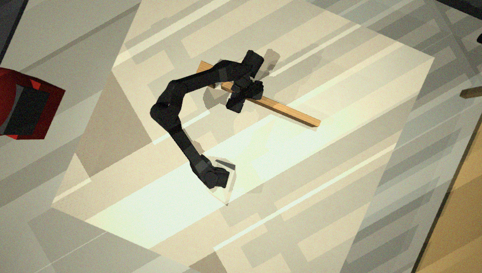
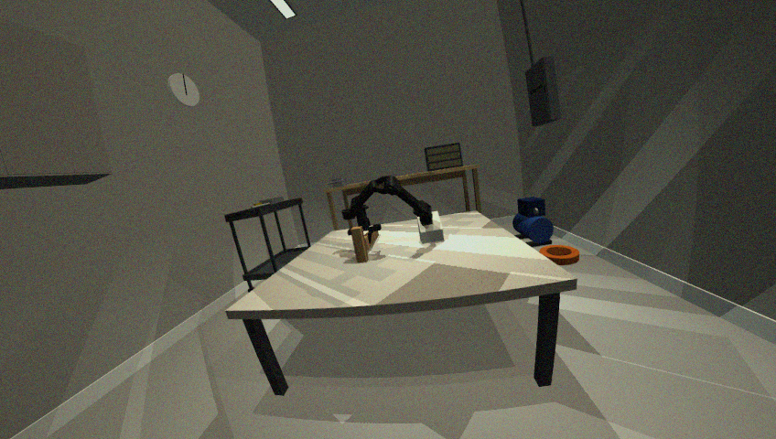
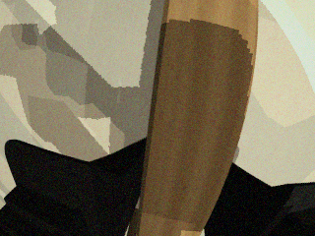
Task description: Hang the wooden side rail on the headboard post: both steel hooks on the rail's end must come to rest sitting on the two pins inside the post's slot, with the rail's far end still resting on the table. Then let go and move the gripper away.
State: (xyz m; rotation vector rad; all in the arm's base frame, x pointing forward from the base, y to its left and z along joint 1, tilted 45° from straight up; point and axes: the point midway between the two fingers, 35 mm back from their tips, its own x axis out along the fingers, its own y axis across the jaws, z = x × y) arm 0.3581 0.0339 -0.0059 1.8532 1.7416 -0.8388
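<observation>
Now: the wooden headboard post 20 mm ahead of my gripper tip, 140 mm to the left of it and 40 mm above it.
</observation>
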